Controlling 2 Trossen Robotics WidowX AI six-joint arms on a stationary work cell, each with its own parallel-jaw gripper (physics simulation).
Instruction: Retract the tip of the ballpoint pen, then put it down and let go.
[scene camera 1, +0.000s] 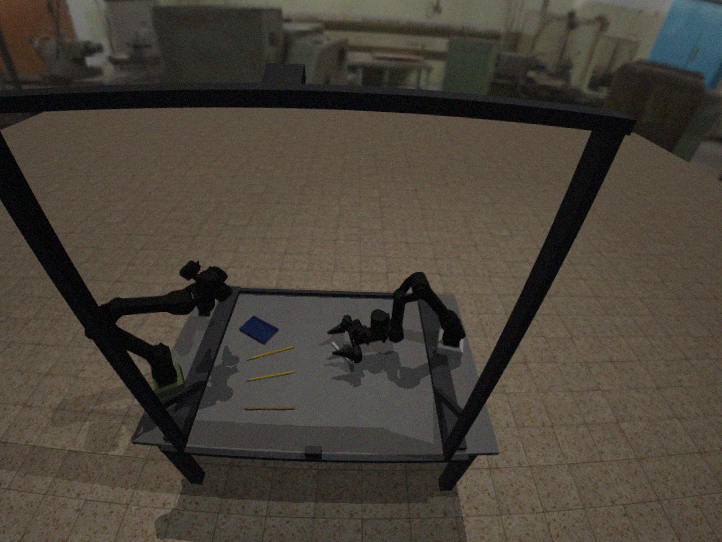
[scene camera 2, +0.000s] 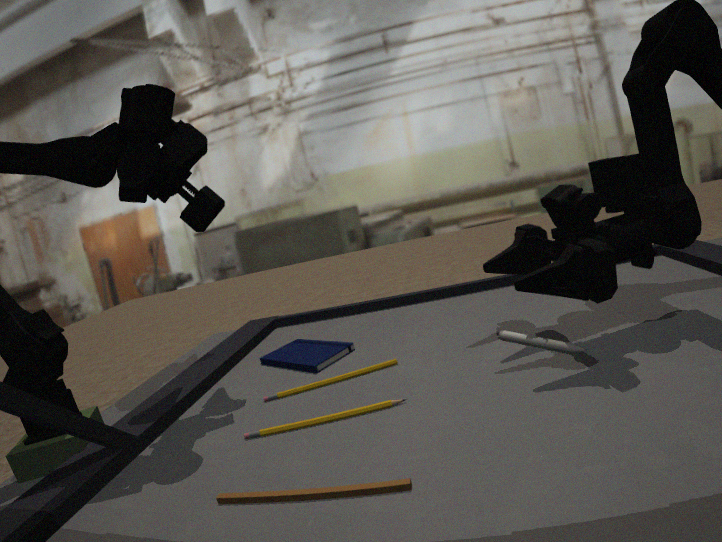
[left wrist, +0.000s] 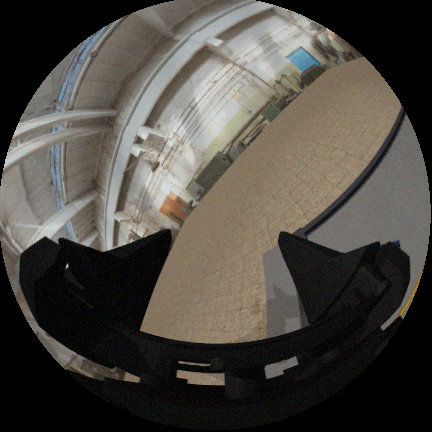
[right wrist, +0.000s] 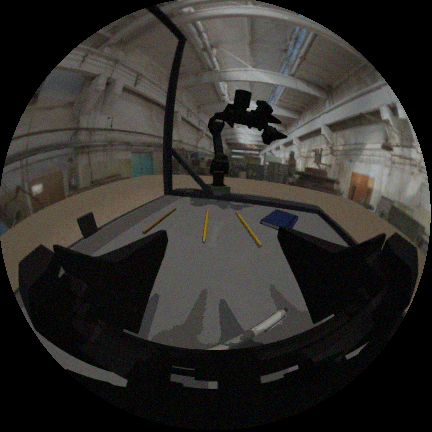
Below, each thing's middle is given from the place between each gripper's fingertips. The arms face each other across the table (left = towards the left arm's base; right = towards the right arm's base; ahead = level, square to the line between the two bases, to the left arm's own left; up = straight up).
Labels:
I see my right gripper 17 cm past the orange pencil (scene camera 2: 400, 485), 24 cm to the right of it and 11 cm above it. The rest, counted from my right hand: blue notebook (scene camera 2: 313, 356) 19 cm ahead, 28 cm to the left, 10 cm below.
The blue notebook lies 320 mm below my left hand, 140 mm to the right of it and 40 mm behind it. Also, from my left hand: orange pencil (400 mm behind, 320 mm below, 180 mm to the right).

